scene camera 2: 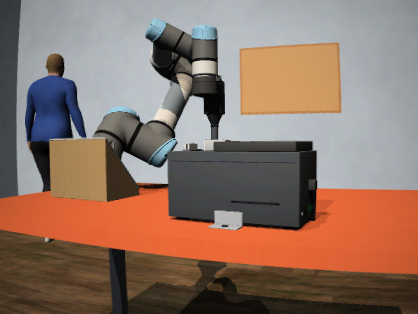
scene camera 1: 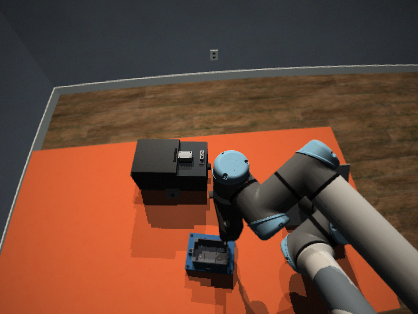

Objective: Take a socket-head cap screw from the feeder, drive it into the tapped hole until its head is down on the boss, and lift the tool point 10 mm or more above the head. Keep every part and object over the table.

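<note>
The black feeder [scene camera 1: 156,156] [scene camera 2: 235,185] stands on the orange table, with small light fittings on its top. A grey open-topped housing [scene camera 1: 211,259] sits on a blue base [scene camera 1: 189,264] in front of the feeder in scene camera 1. My screwdriver [scene camera 1: 226,243] [scene camera 2: 214,133] points down, its thin tip at the back right corner of the housing in scene camera 1. In scene camera 2 the feeder hides the tip and the housing. The tapped hole, its boss and any screw at the tip are too small or hidden to make out.
A brown wedge-shaped block [scene camera 2: 77,170] stands on the table [scene camera 2: 30,212] beside the arm's base in scene camera 2. A small light bracket [scene camera 2: 228,219] is at the feeder's foot. A person [scene camera 2: 52,107] stands behind the table.
</note>
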